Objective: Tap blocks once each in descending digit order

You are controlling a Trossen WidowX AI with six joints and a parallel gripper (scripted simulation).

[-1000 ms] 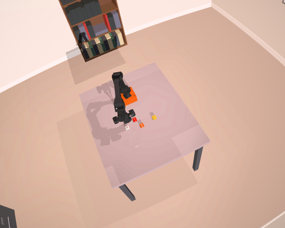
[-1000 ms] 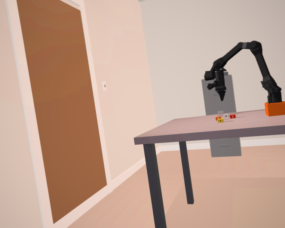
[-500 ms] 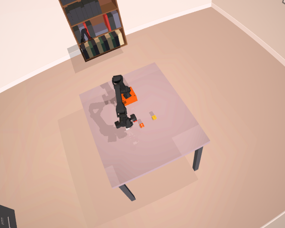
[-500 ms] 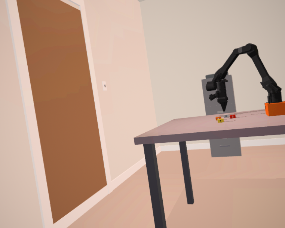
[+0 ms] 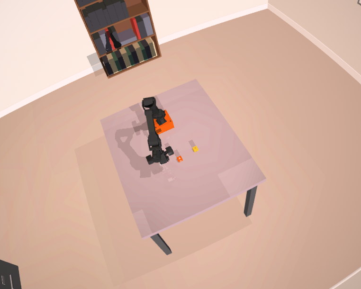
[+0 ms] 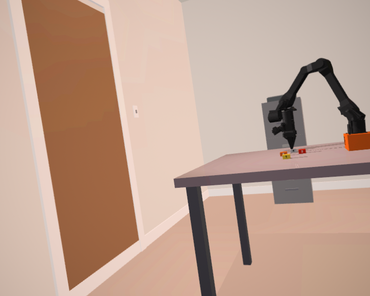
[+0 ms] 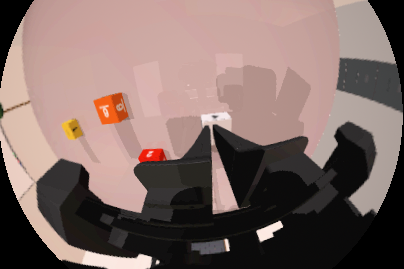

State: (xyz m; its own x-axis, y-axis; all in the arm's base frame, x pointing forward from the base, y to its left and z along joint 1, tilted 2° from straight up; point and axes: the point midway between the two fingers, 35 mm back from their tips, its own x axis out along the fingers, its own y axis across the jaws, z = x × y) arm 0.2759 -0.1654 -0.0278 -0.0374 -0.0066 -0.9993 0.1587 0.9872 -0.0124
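Right now my gripper tip is 1 cm to the left of the white block, 1 cm past it and 1 cm above it. Also, from my gripper tip: yellow block: 25 cm to the left, 5 cm ahead, 1 cm below; red block: 9 cm to the left, 4 cm behind, 1 cm below; orange block: 11 cm to the left, 5 cm ahead, 1 cm below.
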